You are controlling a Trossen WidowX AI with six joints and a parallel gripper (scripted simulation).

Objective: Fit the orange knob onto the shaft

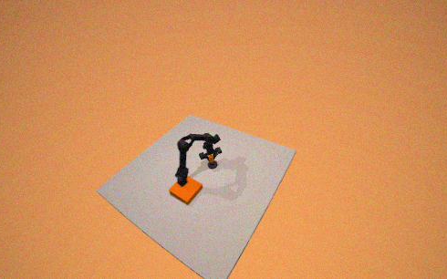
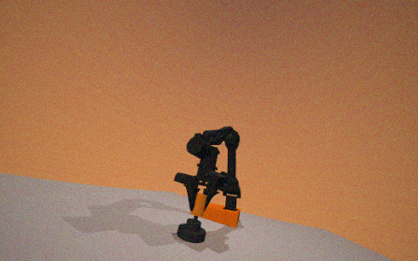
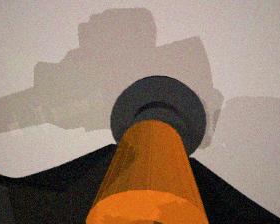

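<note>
My gripper tip is now 20 mm below the orange knob. The rest, counted from my gripper tip: round pedestal (40 mm below).
</note>
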